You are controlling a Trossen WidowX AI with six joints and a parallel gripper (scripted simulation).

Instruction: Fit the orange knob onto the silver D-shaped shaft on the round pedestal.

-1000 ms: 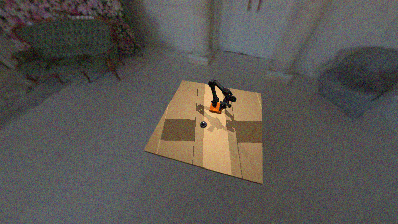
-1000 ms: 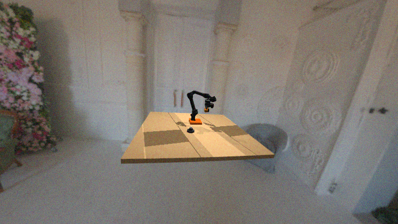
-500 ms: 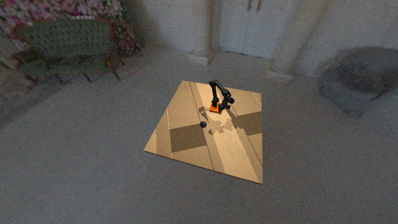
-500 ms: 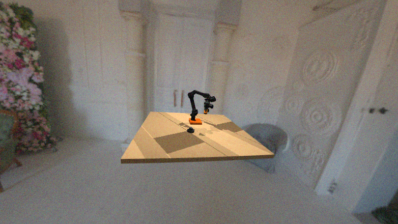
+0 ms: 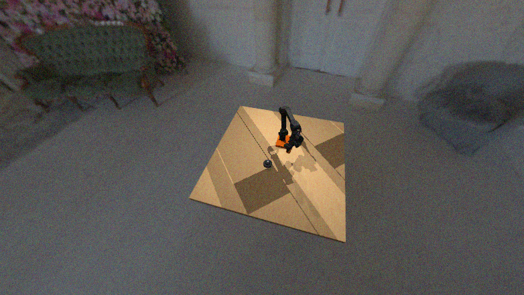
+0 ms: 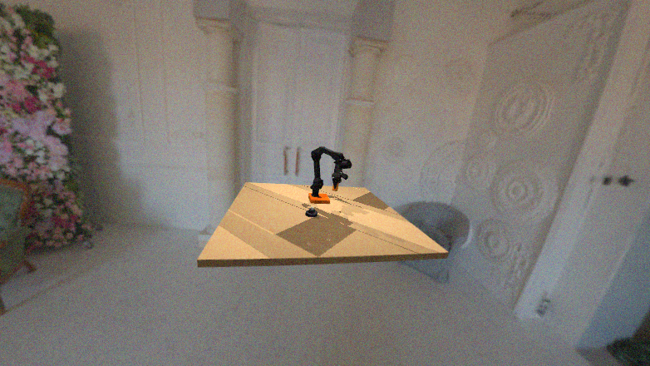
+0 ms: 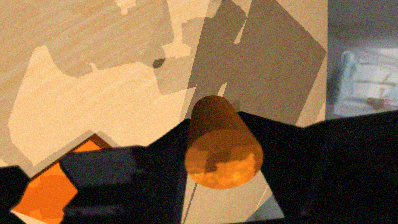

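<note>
Right now my gripper tip is 30 mm below the orange knob and 10 mm past it. From my gripper tip the other things lie so: pedestal with D-shaped shaft 170 mm to the right, 150 mm below, 70 mm ahead.
</note>
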